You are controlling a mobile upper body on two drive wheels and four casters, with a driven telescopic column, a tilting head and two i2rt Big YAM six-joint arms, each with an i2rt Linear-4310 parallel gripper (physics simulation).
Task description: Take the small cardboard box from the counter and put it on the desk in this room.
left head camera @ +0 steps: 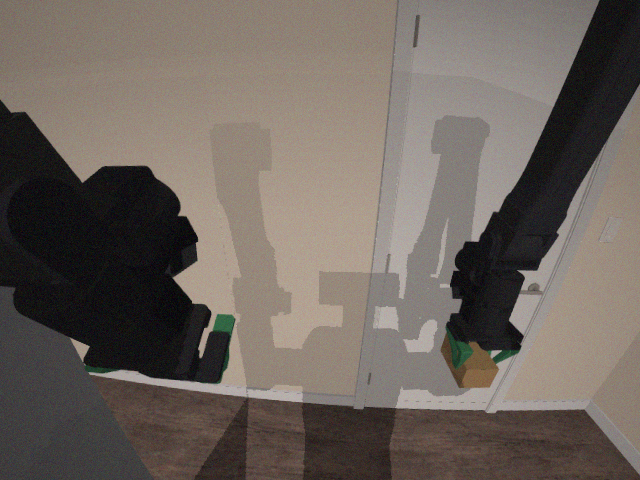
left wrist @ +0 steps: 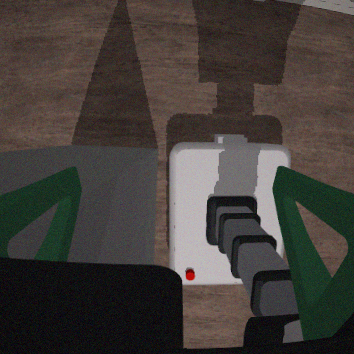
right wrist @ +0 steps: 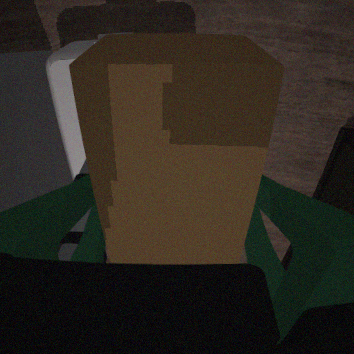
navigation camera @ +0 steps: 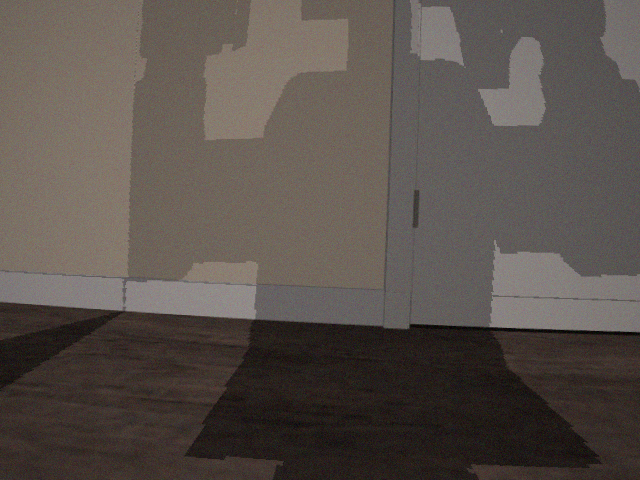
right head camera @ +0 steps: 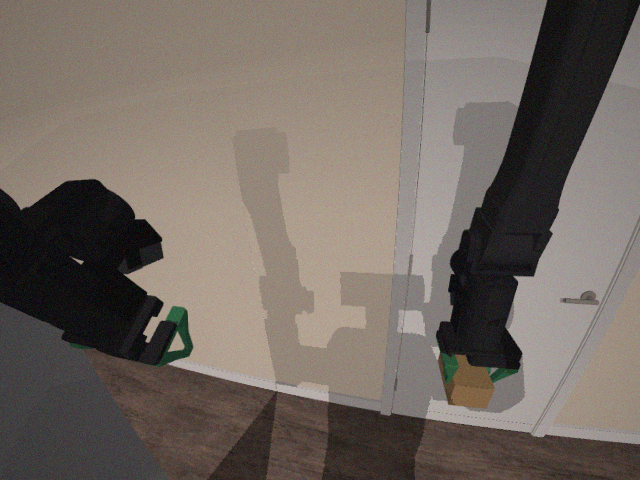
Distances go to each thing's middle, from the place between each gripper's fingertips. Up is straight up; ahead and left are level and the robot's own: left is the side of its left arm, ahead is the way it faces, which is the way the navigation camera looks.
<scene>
Now: the small cardboard box (right head camera: 471,386) 2 cm ahead of my right hand.
The small cardboard box lies 130 mm ahead of my left hand, 450 mm to the right of it and 130 mm below it.
</scene>
